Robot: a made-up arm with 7 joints. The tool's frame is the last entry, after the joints. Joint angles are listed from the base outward. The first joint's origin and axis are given. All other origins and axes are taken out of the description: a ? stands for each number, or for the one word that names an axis. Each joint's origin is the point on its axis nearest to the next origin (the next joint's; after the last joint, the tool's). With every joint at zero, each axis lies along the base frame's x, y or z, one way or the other. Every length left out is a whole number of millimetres.
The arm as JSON. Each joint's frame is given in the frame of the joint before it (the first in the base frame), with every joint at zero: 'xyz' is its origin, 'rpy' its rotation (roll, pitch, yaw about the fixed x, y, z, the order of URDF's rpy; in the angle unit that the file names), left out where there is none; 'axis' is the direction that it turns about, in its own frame. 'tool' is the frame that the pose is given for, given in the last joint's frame.
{
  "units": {
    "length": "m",
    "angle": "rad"
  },
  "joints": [
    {
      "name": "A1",
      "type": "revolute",
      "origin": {
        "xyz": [
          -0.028,
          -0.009,
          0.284
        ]
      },
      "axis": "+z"
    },
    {
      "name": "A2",
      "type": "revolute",
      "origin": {
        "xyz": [
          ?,
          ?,
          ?
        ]
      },
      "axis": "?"
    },
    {
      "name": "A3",
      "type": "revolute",
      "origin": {
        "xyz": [
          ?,
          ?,
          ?
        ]
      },
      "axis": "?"
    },
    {
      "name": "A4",
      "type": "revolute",
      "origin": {
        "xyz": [
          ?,
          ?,
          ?
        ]
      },
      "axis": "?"
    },
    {
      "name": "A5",
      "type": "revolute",
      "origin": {
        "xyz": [
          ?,
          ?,
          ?
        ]
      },
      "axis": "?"
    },
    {
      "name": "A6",
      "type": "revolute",
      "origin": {
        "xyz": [
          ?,
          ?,
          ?
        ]
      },
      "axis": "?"
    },
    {
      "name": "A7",
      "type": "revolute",
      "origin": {
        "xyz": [
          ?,
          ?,
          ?
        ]
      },
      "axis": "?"
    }
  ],
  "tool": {
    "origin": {
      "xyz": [
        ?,
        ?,
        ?
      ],
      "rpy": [
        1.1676,
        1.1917,
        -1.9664
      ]
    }
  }
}
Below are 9 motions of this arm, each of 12 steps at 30 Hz.
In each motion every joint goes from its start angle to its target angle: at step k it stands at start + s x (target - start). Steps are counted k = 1, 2, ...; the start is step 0. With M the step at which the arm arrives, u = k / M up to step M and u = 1 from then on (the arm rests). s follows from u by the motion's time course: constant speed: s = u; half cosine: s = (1 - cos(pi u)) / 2; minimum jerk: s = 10 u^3 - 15 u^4 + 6 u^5.
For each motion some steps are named. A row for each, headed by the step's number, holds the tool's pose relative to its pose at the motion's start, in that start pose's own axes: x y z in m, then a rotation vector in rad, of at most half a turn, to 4 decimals.
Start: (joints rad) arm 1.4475 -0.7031 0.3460 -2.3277 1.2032 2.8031 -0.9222
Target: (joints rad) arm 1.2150 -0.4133 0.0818 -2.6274 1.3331 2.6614 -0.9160
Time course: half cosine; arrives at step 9
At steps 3, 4, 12:
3: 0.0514 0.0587 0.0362 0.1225 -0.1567 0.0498
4: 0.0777 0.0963 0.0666 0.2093 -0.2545 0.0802
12: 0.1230 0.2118 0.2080 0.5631 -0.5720 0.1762

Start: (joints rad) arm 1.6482 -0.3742 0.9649 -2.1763 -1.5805 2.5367 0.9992
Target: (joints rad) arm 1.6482 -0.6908 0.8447 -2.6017 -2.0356 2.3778 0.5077
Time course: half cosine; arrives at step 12
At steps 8, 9, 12:
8: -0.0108 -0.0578 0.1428 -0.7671 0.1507 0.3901
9: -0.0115 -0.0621 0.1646 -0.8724 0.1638 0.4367
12: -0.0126 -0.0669 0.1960 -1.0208 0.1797 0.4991

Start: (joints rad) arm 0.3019 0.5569 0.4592 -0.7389 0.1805 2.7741 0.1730
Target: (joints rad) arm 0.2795 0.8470 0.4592 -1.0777 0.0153 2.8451 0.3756
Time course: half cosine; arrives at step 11
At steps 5, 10, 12:
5: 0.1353 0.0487 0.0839 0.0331 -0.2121 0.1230
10: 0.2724 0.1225 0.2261 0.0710 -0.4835 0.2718
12: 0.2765 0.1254 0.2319 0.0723 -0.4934 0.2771

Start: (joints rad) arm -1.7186 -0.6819 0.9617 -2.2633 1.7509 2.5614 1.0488
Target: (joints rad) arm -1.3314 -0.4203 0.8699 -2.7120 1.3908 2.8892 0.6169
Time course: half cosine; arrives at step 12
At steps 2, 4, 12:
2: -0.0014 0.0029 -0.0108 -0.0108 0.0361 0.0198
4: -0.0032 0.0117 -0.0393 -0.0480 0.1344 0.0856
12: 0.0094 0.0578 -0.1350 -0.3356 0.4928 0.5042

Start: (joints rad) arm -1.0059 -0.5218 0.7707 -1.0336 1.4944 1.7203 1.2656
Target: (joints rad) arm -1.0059 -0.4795 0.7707 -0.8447 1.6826 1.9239 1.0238
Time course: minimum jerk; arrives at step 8
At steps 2, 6, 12:
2: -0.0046 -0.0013 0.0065 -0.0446 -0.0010 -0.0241
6: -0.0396 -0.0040 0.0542 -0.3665 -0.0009 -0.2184
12: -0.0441 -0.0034 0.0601 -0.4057 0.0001 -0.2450

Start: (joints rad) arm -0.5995 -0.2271 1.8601 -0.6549 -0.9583 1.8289 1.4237
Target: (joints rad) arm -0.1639 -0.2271 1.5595 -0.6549 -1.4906 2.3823 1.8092
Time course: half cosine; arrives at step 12
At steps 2, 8, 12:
2: -0.0099 0.0047 0.0001 0.0239 0.0281 -0.0446
8: -0.0899 0.0615 0.0108 0.1912 0.2609 -0.5255
12: -0.1082 0.0845 0.0171 0.2134 0.3221 -0.7049

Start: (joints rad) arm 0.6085 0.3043 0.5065 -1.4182 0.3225 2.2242 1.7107
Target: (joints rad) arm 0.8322 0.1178 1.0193 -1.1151 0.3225 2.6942 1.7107
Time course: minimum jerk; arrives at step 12
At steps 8, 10, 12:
8: -0.0493 0.1989 0.3411 -0.6472 -0.3881 -0.3190
10: -0.0675 0.2636 0.3885 -0.7617 -0.5157 -0.3732
12: -0.0715 0.2772 0.3967 -0.7834 -0.5434 -0.3833

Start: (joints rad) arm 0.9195 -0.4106 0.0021 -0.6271 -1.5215 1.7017 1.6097
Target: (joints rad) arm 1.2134 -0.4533 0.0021 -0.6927 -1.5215 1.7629 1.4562
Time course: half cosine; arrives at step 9
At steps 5, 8, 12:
5: 0.0058 -0.0003 0.0011 -0.1422 -0.1284 -0.0590
8: 0.0100 -0.0004 0.0020 -0.2312 -0.2095 -0.1071
12: 0.0103 -0.0004 0.0021 -0.2381 -0.2157 -0.1112

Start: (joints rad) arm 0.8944 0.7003 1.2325 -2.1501 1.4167 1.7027 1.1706
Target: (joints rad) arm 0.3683 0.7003 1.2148 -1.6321 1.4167 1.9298 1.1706
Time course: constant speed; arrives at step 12
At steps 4, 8, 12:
4: -0.0819 0.0656 0.1193 -0.2744 0.0481 -0.2221
8: -0.1507 0.1806 0.2244 -0.5394 0.0972 -0.4597
12: -0.1942 0.3366 0.3038 -0.7960 0.1475 -0.7097

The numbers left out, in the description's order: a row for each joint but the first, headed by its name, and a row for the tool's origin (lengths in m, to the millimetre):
A2: xyz 0.017 -0.043 0.0, axis +y
A3: xyz 0.003 0.0 0.436, axis +z
A4: xyz 0.093 -0.006 0.0, axis -y
A5: xyz -0.068 0.0 0.364, axis +z
A6: xyz 0.001 -0.006 0.0, axis -y
A7: xyz 0.122 0.0 -0.004, axis -z
tool: xyz 0.017 -0.006 0.0

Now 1 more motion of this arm.
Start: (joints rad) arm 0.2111 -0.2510 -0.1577 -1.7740 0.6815 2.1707 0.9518
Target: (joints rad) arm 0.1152 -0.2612 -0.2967 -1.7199 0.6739 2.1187 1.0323
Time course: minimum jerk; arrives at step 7
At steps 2, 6, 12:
2: -0.0137 0.0083 -0.0095 0.0323 0.0089 -0.0166
6: -0.0927 0.0651 -0.0549 0.2160 0.0594 -0.1163
12: -0.0949 0.0669 -0.0559 0.2211 0.0608 -0.1192

